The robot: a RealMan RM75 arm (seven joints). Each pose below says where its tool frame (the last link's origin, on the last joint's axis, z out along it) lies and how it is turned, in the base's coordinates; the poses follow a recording.
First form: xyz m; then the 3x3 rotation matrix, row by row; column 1 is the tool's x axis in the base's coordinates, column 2 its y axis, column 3 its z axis. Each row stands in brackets.
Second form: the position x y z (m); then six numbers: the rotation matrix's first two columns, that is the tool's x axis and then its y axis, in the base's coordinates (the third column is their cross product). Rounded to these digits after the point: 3 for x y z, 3 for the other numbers.
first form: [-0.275, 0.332, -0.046], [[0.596, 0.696, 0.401], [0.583, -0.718, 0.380], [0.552, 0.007, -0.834]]
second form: -0.275, 0.332, -0.046, 0.596, 0.583, 0.552, 0.696, -0.718, 0.007
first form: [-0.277, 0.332, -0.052], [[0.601, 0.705, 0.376], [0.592, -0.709, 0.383], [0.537, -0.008, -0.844]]
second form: -0.277, 0.332, -0.052, 0.601, 0.592, 0.537, 0.705, -0.709, -0.008
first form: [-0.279, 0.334, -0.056], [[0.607, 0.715, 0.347], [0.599, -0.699, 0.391], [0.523, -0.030, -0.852]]
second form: -0.279, 0.334, -0.056, 0.607, 0.599, 0.523, 0.715, -0.699, -0.030
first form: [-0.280, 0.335, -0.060], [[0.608, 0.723, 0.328], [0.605, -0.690, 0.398], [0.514, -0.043, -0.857]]
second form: -0.280, 0.335, -0.060, 0.608, 0.605, 0.514, 0.723, -0.690, -0.043
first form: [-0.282, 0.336, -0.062], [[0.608, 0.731, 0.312], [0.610, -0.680, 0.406], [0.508, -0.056, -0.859]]
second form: -0.282, 0.336, -0.062, 0.608, 0.610, 0.508, 0.731, -0.680, -0.056
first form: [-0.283, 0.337, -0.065], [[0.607, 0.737, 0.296], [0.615, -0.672, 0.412], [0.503, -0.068, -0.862]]
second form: -0.283, 0.337, -0.065, 0.607, 0.615, 0.503, 0.737, -0.672, -0.068
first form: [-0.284, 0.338, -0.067], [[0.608, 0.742, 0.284], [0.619, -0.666, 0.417], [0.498, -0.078, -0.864]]
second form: -0.284, 0.338, -0.067, 0.608, 0.619, 0.498, 0.742, -0.666, -0.078
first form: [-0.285, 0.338, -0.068], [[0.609, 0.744, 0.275], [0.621, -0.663, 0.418], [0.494, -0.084, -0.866]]
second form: -0.285, 0.338, -0.068, 0.609, 0.621, 0.494, 0.744, -0.663, -0.084
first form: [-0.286, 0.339, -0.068], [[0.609, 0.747, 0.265], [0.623, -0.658, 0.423], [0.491, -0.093, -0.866]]
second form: -0.286, 0.339, -0.068, 0.609, 0.623, 0.491, 0.747, -0.658, -0.093
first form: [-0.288, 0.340, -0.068], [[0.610, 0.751, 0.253], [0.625, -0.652, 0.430], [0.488, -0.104, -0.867]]
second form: -0.288, 0.340, -0.068, 0.610, 0.625, 0.488, 0.751, -0.652, -0.104
